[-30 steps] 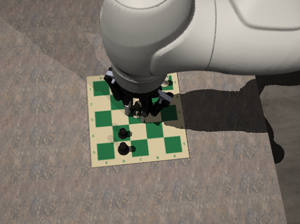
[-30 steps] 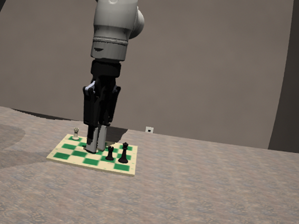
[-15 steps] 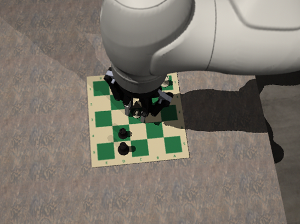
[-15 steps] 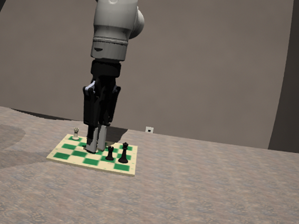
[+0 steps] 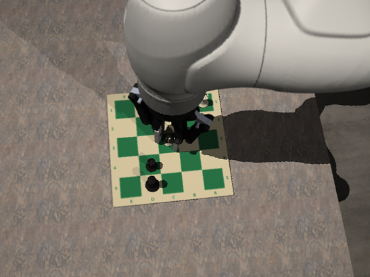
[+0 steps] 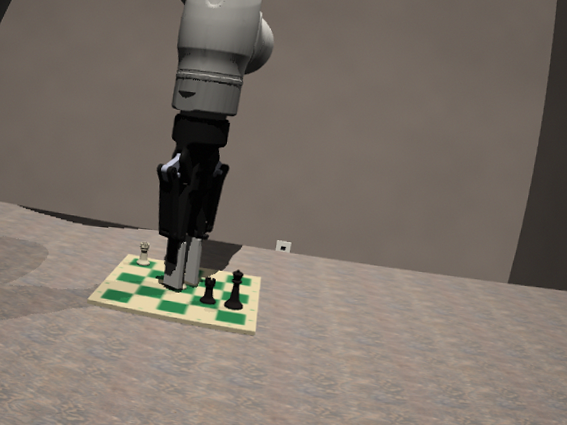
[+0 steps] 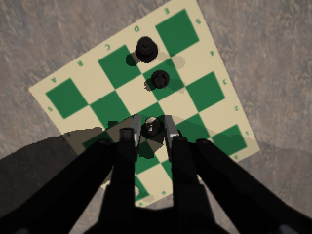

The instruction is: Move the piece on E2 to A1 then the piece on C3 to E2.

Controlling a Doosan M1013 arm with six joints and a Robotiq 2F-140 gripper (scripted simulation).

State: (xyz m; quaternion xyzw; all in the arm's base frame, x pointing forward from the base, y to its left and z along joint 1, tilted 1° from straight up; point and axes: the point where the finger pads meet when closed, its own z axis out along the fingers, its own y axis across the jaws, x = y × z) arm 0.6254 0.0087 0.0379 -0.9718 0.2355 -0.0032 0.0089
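The white pawn lies 3 cm below my hand. Also, from my hand: black queen (8 cm ahead, 3 cm to the right, 1 cm below); white piece (8 cm behind, 7 cm to the left, 2 cm below); chessboard (4 cm below).
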